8 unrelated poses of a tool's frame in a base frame.
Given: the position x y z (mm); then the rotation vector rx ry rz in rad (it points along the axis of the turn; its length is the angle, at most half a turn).
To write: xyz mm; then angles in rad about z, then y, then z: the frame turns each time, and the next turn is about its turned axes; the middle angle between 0 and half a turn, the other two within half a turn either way. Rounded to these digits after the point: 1 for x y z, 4 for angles.
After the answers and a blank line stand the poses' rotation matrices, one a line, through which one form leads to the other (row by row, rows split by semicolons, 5 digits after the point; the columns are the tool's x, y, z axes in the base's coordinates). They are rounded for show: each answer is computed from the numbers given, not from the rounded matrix.
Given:
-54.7, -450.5, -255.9, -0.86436, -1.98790, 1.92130
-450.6, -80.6, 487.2, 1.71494, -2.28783, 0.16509
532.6, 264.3, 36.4, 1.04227, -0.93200, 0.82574
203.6, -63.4, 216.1, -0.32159, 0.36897, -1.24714
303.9, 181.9, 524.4, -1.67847, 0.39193, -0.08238
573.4, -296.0, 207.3, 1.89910, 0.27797, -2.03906
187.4, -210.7, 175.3, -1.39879, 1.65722, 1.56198
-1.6, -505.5, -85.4, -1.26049, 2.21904, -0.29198
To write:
-54.7, -450.5, -255.9, -2.1645, 1.6743, -1.3442
-450.6, -80.6, 487.2, -2.1070, 2.8411, 2.8897
532.6, 264.3, 36.4, -1.8082, 1.3497, 2.7926
203.6, -63.4, 216.1, 0.0816, 0.4576, -1.3522
303.9, 181.9, 524.4, 1.2857, 1.7229, -1.3971
573.4, -296.0, 207.3, -2.7639, 1.4832, 0.0870
187.4, -210.7, 175.3, 1.8838, 1.8191, 0.4817
-1.6, -505.5, -85.4, 0.1483, 2.5262, -0.8849

-0.79471 0.24258 -0.55641; 0.56435 -0.04222 -0.82445; -0.22349 -0.96921 -0.10335
-0.25833 -0.95415 -0.15121; -0.92255 0.29010 -0.25443; 0.28663 0.07377 -0.95520
0.38082 -0.89573 -0.22945; 0.11988 0.29388 -0.94829; 0.91684 0.33363 0.21929
0.27342 0.85517 0.44036; -0.95711 0.28748 0.03600; -0.09581 -0.43132 0.89710
0.93783 -0.20782 0.27801; -0.30216 -0.09463 0.94855; -0.17082 -0.97358 -0.15154
-0.04899 0.37448 -0.92594; -0.11297 -0.92318 -0.36739; -0.99239 0.08661 0.08753
-0.37374 -0.87820 -0.29848; -0.34987 -0.16454 0.92223; -0.85902 0.44911 -0.24576
-0.39719 -0.71853 0.57093; -0.84176 0.53307 0.08528; -0.36563 -0.44671 -0.81656

